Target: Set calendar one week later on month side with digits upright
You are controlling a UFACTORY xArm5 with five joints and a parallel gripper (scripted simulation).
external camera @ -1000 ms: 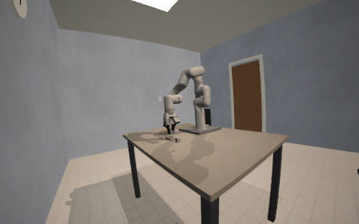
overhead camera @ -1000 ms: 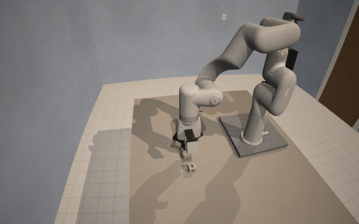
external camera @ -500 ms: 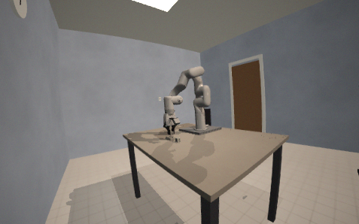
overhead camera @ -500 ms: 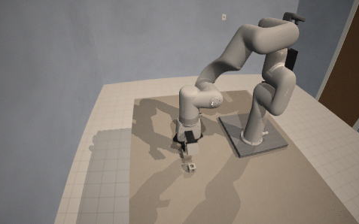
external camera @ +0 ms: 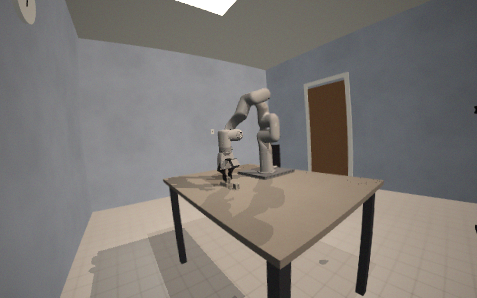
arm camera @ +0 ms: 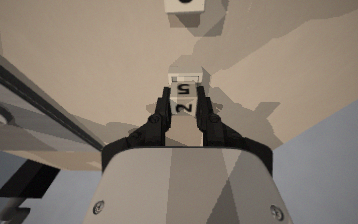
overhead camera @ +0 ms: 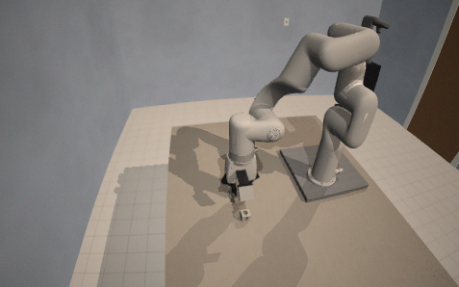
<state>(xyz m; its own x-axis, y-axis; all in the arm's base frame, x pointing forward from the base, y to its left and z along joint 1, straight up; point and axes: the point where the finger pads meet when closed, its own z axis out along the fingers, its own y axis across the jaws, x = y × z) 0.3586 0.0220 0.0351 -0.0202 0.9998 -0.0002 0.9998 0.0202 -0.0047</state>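
Now: the calendar tray 50 mm below my hand and 20 mm to the right of it.
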